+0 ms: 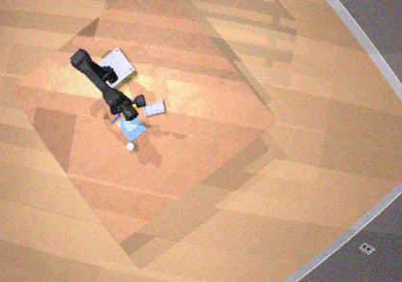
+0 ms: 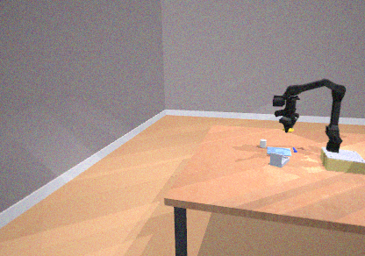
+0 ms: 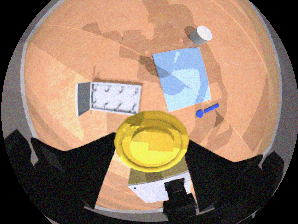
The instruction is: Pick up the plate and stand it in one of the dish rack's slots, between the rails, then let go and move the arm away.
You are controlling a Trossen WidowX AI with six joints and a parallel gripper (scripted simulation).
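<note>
My gripper tip is now 30 mm short of the grey dish rack, 80 mm to the right of it and 150 mm above it. From my gripper tip the other things lie so: light blue mat: 50 mm ahead, 100 mm to the right, 180 mm below; yellow plate: 10 mm above; blue spoon: 50 mm behind, 160 mm to the right, 170 mm below.
</note>
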